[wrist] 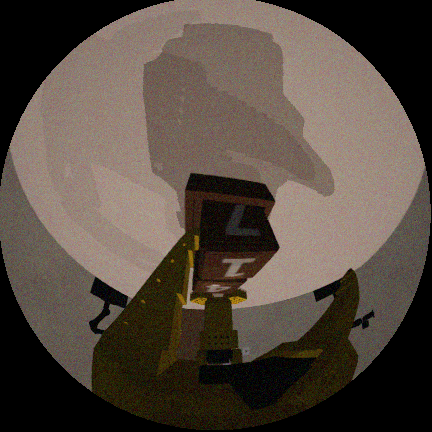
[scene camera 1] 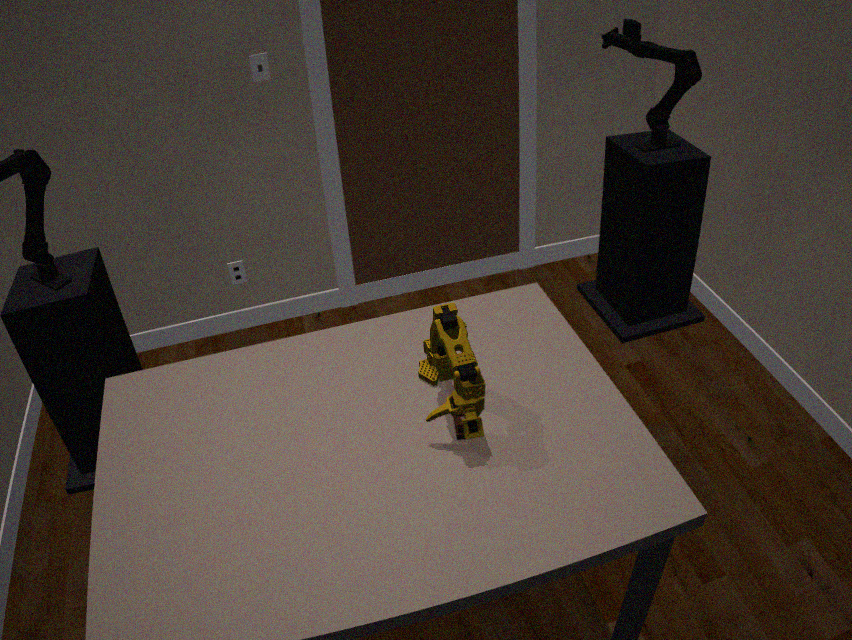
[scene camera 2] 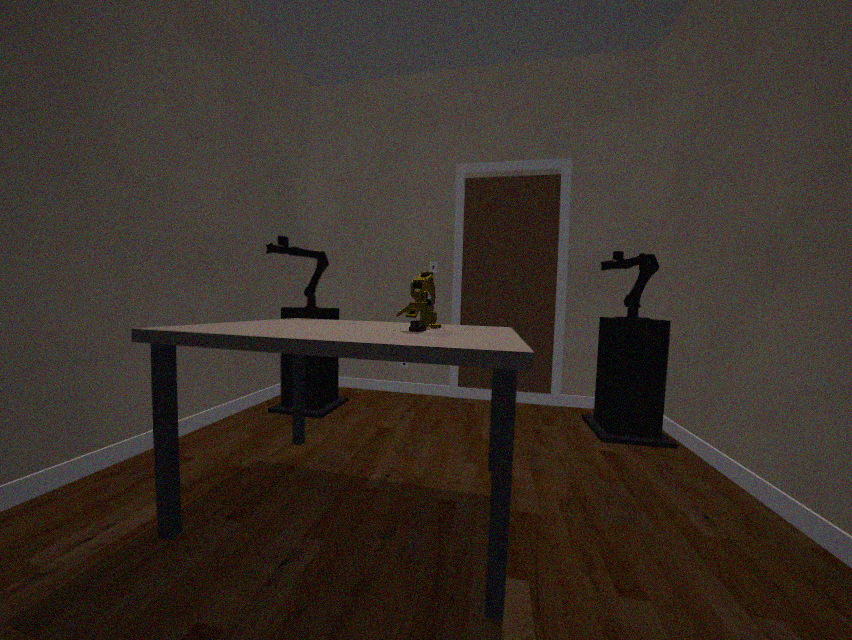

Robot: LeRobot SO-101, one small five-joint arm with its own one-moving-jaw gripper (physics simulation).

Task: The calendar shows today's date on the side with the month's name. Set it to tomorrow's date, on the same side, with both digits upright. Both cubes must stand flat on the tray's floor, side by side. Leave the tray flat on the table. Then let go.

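Frame: origin at the arm's base, x ahead, y left, z up, level; metres.
Seen in the pictures: end effector, tool point: (wrist: 199, 235) (scene camera 2: 419, 326); arm's base, origin of the base link: (scene camera 1: 442, 376) (scene camera 2: 428, 327).
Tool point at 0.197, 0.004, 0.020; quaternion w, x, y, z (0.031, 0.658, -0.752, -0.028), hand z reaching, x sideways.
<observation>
Offsets run from my tool point to a thing's top centre, as dx, dy, dz. "spot": to the spot under its first point. Level surfaces: height alone.
In the wrist view the calendar tray {spot: +0.023, -0.017, -0.013} (wrist: 230, 183) shows a dark wall and brown rim. A brown cube {+0.003, -0.016, +0.021} (wrist: 212, 265) sits against it, with an L-shaped pale mark on its shadowed face and a pale 1 on the face below. Part of another cube {-0.030, -0.008, +0.020} (wrist: 202, 286), bearing a 4, shows beyond it. The month's name and date side do not show. My gripper (wrist: 272, 256) (scene camera 1: 449, 427) (scene camera 2: 407, 321) is wide open; its fixed jaw is close beside the cubes and tray on the left, its moving jaw far right. The calendar {spot: +0.015, -0.030, +0.014} (scene camera 1: 459, 427) (scene camera 2: 416, 326) is small, dark and partly hidden in the scene views.
The pale table {dz -0.020} (scene camera 1: 275, 482) (scene camera 2: 309, 330) carries my yellow arm (scene camera 1: 454, 347) (scene camera 2: 423, 292), whose base is behind the calendar in the first scene view. Arm shadows fall on the table. Two dark pedestals (scene camera 1: 650, 227) (scene camera 1: 68, 344) with black arms stand on the floor beyond the table.
</observation>
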